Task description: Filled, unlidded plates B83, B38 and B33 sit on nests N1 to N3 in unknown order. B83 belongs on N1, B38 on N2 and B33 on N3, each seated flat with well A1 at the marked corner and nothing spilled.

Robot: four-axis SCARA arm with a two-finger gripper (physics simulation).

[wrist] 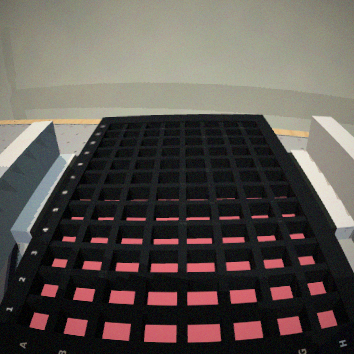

Labels:
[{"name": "my gripper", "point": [181, 138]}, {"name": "black well plate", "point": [170, 226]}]

